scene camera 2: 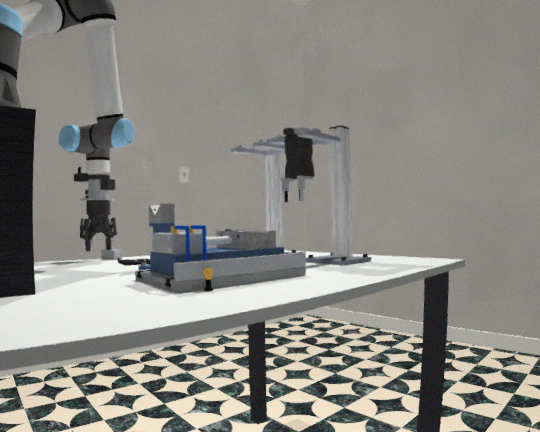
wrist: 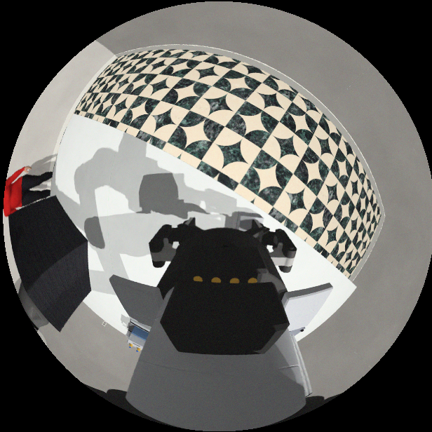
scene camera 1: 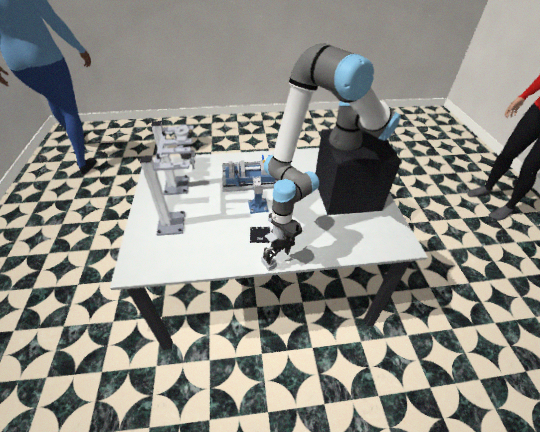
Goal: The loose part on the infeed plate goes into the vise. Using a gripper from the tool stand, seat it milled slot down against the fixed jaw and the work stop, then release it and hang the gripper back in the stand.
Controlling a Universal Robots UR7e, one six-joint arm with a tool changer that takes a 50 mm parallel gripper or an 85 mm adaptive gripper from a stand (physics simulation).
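Seen in the pictures: end effector, tool point: (scene camera 2: 98,194); arm's base, origin of the base link: (scene camera 1: 345,141).
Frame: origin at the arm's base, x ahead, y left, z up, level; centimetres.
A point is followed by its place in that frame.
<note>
The loose part (scene camera 1: 269,264) (scene camera 2: 114,254) (wrist: 248,218) is a small light grey block on the white table near its front edge, beyond the black plate (scene camera 1: 256,235) @(z -30.0, x 38.5, y 35.6 cm) (scene camera 2: 131,261) @(z -30.0, x 34.9, y 32.0 cm). My gripper (scene camera 1: 278,254) (scene camera 2: 98,248) (wrist: 224,228), the black adaptive one, points down and is open, its tips close above the part's level. One finger overlaps the part in both scene views; in the wrist view the gripper hides some of it. I cannot make out the milled slot. The vise (scene camera 1: 240,181) @(z -27.0, x 50.5, y 1.3 cm) (scene camera 2: 250,240) @(z -23.0, x 51.3, y -9.4 cm) is blue and grey. The tool stand (scene camera 1: 159,195) @(z -10.7, x 80.1, y 33.2 cm) (scene camera 2: 341,200) @(z -14.0, x 85.3, y 2.1 cm) holds the other gripper (scene camera 2: 299,157).
A blue pedestal (scene camera 1: 258,202) @(z -26.4, x 39.3, y 17.3 cm) with a grey marked block (scene camera 2: 162,215) @(z -17.5, x 39.0, y 12.1 cm) on top stands between the vise and the plate. The black robot base (scene camera 1: 357,175) @(z -6.7, x -4.9, y 17.0 cm) (scene camera 2: 17,200) @(z -15.2, x 8.1, y -9.8 cm) (wrist: 50,260) stands on the table. A person in blue (scene camera 1: 55,90) and a person in red (wrist: 14,192) stand away from the table.
</note>
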